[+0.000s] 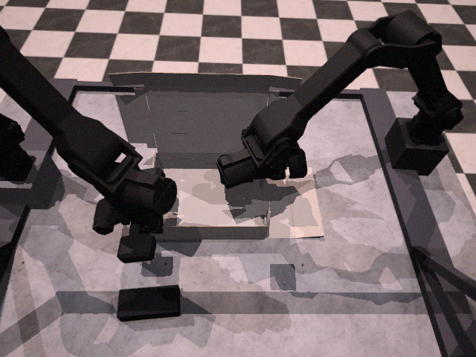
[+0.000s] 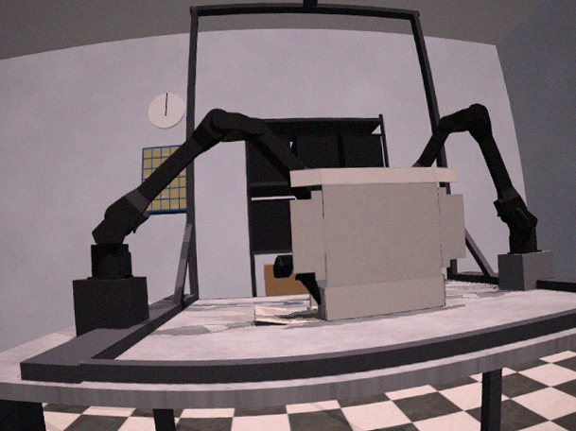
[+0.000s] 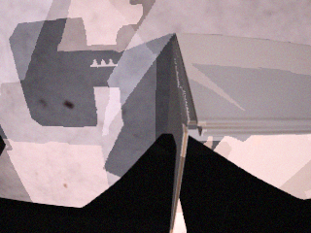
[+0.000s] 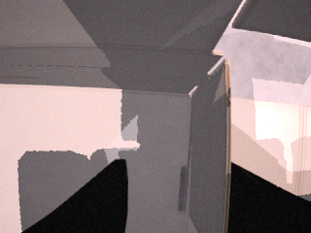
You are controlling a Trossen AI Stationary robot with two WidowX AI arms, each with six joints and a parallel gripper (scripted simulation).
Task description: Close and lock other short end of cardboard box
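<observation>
My left gripper is now 140 mm past the black block, 60 mm above it and 20 mm to the right of it.
</observation>
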